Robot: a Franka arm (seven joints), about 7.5 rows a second.
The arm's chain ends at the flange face. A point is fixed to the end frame.
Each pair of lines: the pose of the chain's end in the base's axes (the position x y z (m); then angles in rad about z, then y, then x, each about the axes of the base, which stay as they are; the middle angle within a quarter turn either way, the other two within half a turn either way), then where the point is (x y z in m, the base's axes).
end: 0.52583 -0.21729 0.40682 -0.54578 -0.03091 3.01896
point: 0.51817 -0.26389 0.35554
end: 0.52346 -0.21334 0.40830 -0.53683 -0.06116 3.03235
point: 0.51373 -0.25916 0.35668
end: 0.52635 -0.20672 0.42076 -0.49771 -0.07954 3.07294
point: 0.51404 -0.25011 0.36761
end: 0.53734 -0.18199 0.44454 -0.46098 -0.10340 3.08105
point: 0.52225 -0.22461 0.39148
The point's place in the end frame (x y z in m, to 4 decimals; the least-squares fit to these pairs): -0.0258 0.0311 0.0568
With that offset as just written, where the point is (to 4 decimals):
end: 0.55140 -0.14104 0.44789 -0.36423 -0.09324 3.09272
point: 0.5331 -0.1819 0.3945
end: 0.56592 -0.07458 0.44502 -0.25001 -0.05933 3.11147
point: 0.5453 -0.1128 0.3905
